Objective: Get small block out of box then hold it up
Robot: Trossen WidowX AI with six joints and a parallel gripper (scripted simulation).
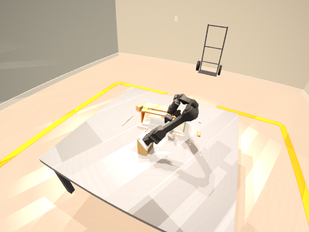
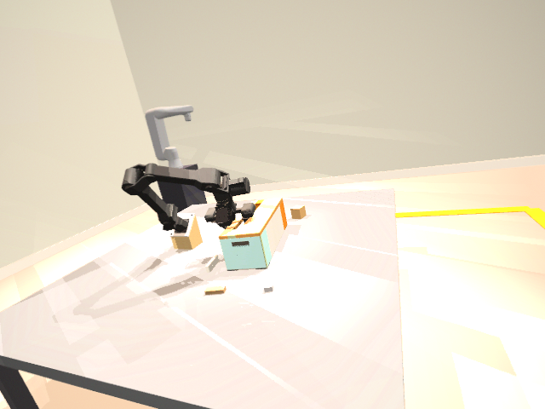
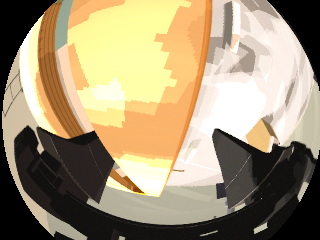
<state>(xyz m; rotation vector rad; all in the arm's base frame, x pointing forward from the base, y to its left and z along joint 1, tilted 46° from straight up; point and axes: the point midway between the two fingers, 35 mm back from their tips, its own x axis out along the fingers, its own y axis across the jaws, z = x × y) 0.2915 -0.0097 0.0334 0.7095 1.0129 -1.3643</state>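
My gripper tip is now 30 mm short of the box, 40 mm to the right of it and 20 mm above it. Also, from my gripper tip: tan cube (130 mm ahead, 340 mm to the left, 60 mm below); thin stick (80 mm behind, 340 mm to the left, 80 mm below); flat orange piece (60 mm ahead, 280 mm to the right, 80 mm below).
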